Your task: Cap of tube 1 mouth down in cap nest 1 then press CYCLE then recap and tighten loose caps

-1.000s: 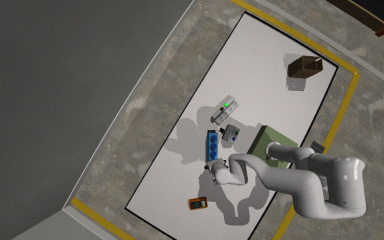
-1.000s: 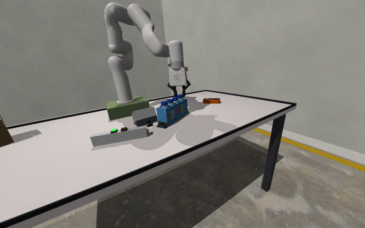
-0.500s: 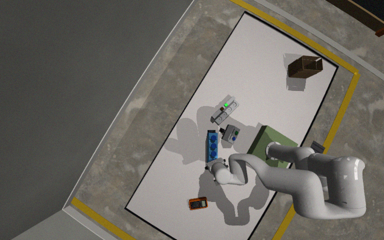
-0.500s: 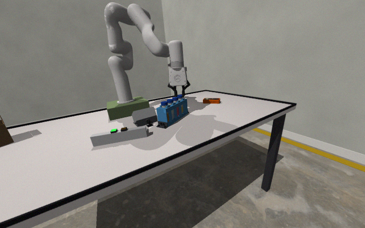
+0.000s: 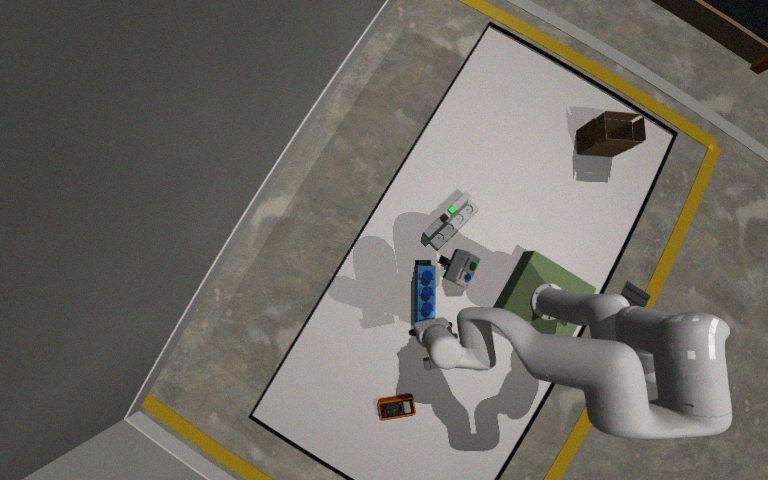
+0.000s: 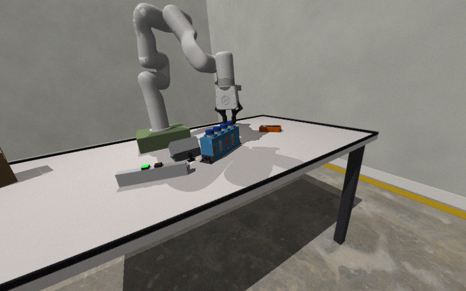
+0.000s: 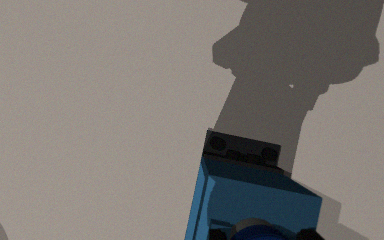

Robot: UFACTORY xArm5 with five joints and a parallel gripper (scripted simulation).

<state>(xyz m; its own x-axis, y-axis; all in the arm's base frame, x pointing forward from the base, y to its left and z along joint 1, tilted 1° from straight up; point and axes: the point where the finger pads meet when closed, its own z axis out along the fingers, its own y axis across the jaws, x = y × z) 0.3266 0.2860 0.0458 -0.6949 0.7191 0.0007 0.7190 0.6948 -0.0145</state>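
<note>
My gripper is now 1 cm above the blue cap. From my hand the other things lie so: green key (25 cm to the right, 6 cm below, 4 cm behind); then grey key housing (23 cm to the right, 8 cm below, 3 cm behind); then blue key (21 cm to the right, 6 cm below, 5 cm behind).
</note>
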